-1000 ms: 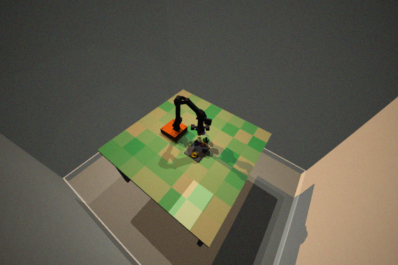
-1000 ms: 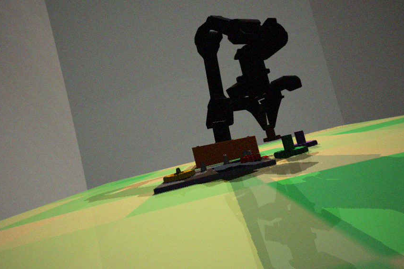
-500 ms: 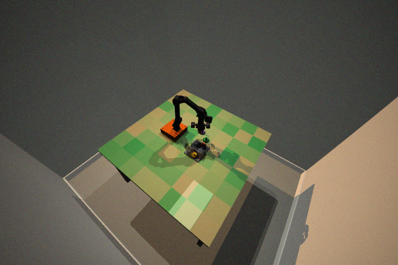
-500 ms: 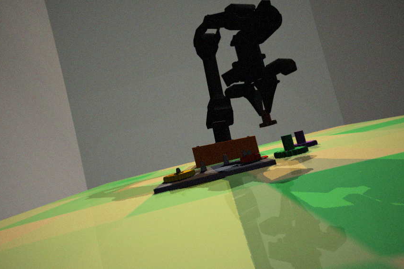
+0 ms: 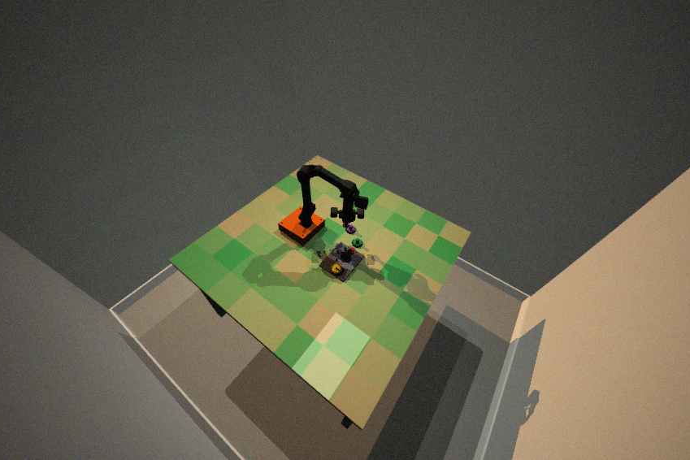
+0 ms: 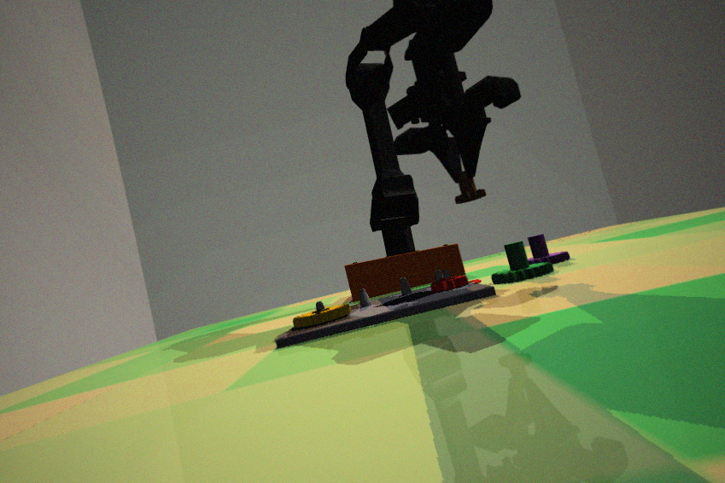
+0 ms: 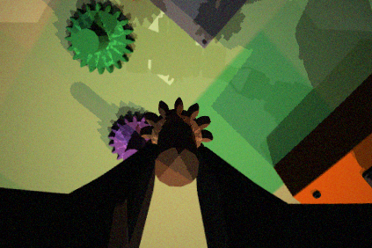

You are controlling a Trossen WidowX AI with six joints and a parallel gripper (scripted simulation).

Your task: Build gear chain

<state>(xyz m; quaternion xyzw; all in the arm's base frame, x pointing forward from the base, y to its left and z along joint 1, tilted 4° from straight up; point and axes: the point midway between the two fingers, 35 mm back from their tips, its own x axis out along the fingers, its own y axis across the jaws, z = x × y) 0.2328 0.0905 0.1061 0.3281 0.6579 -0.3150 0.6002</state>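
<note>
My gripper tip is 120 mm above the red gear, 100 mm short of it and 70 mm to the left of it. Round my gripper tip: brown gear 10 mm below; purple gear 120 mm below, 70 mm to the left, 10 mm behind; green gear 120 mm below, 90 mm ahead, 10 mm to the left.
</note>
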